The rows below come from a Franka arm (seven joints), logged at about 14 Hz.
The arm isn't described. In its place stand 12 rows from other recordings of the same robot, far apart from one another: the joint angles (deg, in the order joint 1, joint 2, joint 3, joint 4, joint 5, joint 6, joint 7), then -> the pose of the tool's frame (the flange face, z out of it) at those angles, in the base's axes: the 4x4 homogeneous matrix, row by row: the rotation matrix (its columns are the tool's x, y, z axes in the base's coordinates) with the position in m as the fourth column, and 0 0 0 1 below.
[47.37, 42.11, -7.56, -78.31, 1.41, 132.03, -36.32] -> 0.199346, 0.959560, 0.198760, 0.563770; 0.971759, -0.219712, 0.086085, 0.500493; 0.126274, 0.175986, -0.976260, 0.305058; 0, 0, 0, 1
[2.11, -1.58, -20.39, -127.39, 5.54, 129.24, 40.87] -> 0.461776, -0.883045, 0.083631, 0.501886; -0.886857, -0.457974, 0.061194, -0.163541; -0.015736, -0.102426, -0.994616, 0.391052; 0, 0, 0, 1
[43.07, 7.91, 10.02, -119.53, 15.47, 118.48, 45.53] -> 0.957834, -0.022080, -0.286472, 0.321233; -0.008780, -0.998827, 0.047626, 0.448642; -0.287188, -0.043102, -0.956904, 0.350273; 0, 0, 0, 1
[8.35, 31.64, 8.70, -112.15, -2.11, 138.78, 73.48] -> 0.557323, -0.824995, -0.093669, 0.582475; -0.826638, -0.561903, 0.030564, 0.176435; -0.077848, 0.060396, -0.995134, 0.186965; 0, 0, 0, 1
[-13.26, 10.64, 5.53, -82.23, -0.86, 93.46, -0.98] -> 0.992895, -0.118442, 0.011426, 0.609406; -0.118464, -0.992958, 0.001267, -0.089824; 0.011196, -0.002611, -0.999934, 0.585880; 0, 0, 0, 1
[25.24, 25.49, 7.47, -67.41, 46.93, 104.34, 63.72] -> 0.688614, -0.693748, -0.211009, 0.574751; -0.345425, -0.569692, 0.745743, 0.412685; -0.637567, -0.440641, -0.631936, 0.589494; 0, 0, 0, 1
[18.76, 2.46, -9.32, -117.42, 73.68, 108.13, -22.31] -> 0.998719, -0.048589, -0.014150, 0.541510; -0.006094, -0.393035, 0.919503, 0.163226; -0.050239, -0.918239, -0.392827, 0.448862; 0, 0, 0, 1
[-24.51, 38.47, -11.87, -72.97, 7.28, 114.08, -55.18] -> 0.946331, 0.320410, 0.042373, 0.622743; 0.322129, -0.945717, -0.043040, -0.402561; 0.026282, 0.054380, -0.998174, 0.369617; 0, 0, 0, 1
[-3.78, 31.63, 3.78, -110.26, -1.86, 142.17, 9.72] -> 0.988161, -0.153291, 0.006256, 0.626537; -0.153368, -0.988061, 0.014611, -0.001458; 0.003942, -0.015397, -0.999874, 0.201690; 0, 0, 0, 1
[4.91, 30.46, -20.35, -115.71, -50.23, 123.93, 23.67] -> 0.954409, 0.114985, -0.275468, 0.544055; -0.125145, -0.683683, -0.718969, -0.181899; -0.271003, 0.720664, -0.638123, 0.189617; 0, 0, 0, 1
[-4.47, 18.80, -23.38, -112.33, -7.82, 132.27, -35.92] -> 0.964812, 0.256506, -0.057820, 0.546805; 0.237736, -0.944919, -0.224964, -0.279430; -0.112340, 0.203302, -0.972650, 0.325938; 0, 0, 0, 1
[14.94, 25.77, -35.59, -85.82, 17.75, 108.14, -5.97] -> 0.955148, -0.293522, 0.039204, 0.658208; -0.294669, -0.955203, 0.027527, -0.155424; 0.029368, -0.037844, -0.998852, 0.449780; 0, 0, 0, 1
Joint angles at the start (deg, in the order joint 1, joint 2, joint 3, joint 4, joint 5, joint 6, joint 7):
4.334, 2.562, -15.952, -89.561, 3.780, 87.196, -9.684
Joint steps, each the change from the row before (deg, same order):
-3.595, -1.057, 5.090, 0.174, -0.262, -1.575, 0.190
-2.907, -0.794, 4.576, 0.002, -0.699, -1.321, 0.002
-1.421, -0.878, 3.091, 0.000, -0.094, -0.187, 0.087
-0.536, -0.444, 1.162, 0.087, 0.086, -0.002, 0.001
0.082, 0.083, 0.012, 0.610, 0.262, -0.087, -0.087
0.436, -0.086, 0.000, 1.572, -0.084, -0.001, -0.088
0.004, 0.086, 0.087, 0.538, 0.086, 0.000, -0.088
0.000, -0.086, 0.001, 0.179, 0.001, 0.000, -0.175
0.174, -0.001, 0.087, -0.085, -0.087, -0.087, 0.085
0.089, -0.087, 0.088, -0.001, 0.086, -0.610, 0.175
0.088, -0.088, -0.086, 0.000, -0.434, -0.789, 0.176
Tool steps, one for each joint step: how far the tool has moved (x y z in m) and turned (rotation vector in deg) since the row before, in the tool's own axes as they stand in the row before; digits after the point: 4 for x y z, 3 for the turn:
-0.0066, -0.0138, -0.0075, 0.106, -0.489, -1.380
-0.0048, -0.0149, -0.0042, -0.541, -0.735, -1.655
-0.0032, -0.0163, -0.0068, -0.266, 0.570, -1.614
-0.0017, -0.0066, -0.0044, -0.039, 0.498, -0.658
0.0004, -0.0016, -0.0040, 0.173, 0.469, -0.234
-0.0004, -0.0048, -0.0132, -0.383, 1.590, -0.601
0.0005, -0.0012, -0.0035, 0.000, 0.453, -0.211
-0.0005, -0.0002, -0.0022, -0.042, 0.261, -0.190
0.0002, -0.0022, 0.0009, -0.063, -0.198, -0.162
-0.0013, -0.0021, 0.0002, 0.168, -0.513, -0.016
-0.0021, 0.0005, 0.0004, -0.306, -0.762, 0.223

